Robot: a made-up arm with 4 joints. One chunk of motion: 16 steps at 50 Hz.
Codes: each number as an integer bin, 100 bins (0 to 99) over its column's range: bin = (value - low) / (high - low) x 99, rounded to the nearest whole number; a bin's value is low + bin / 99 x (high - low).
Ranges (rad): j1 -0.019..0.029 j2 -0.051..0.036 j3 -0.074..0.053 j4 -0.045..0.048
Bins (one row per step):
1: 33 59 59 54
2: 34 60 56 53
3: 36 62 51 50
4: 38 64 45 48
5: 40 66 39 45
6: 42 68 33 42
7: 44 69 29 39
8: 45 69 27 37
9: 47 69 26 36
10: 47 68 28 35
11: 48 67 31 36
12: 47 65 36 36
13: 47 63 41 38
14: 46 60 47 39
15: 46 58 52 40
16: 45 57 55 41
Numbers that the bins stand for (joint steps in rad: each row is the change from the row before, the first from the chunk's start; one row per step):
1: -0.00300 0.00085 0.00169 0.00573
2: -0.00252 0.00173 -0.00216 0.00479
3: -0.00155 0.00348 -0.00858 0.00197
4: -0.00058 0.00524 -0.01627 0.00009
5: 0.00039 0.00700 -0.02397 -0.00273
6: 0.00136 0.00876 -0.03167 -0.00555
7: 0.00233 0.00964 -0.03680 -0.00836
8: 0.00282 0.00964 -0.03936 -0.01024
9: 0.00379 0.00964 -0.04065 -0.01118
10: 0.00379 0.00876 -0.03808 -0.01212
11: 0.00427 0.00788 -0.03423 -0.01118
12: 0.00379 0.00612 -0.02782 -0.01118
13: 0.00379 0.00436 -0.02140 -0.00930
14: 0.00330 0.00173 -0.01371 -0.00836
15: 0.00330 -0.00003 -0.00729 -0.00742
16: 0.00282 -0.00091 -0.00344 -0.00648

